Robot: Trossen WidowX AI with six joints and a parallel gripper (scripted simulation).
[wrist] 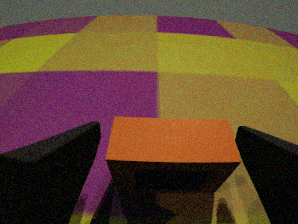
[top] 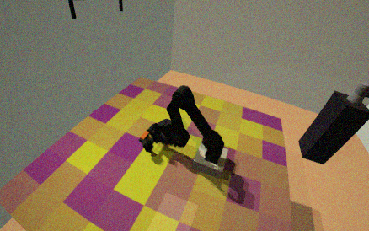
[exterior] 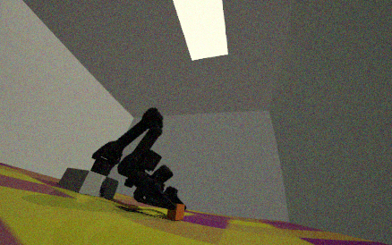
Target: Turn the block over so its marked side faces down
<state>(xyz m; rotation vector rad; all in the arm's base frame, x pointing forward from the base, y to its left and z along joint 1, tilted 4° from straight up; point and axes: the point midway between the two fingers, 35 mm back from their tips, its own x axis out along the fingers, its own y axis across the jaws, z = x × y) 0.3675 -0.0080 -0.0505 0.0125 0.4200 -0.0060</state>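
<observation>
Right now my gripper tip is 10 mm past the block and 10 mm above it.
</observation>
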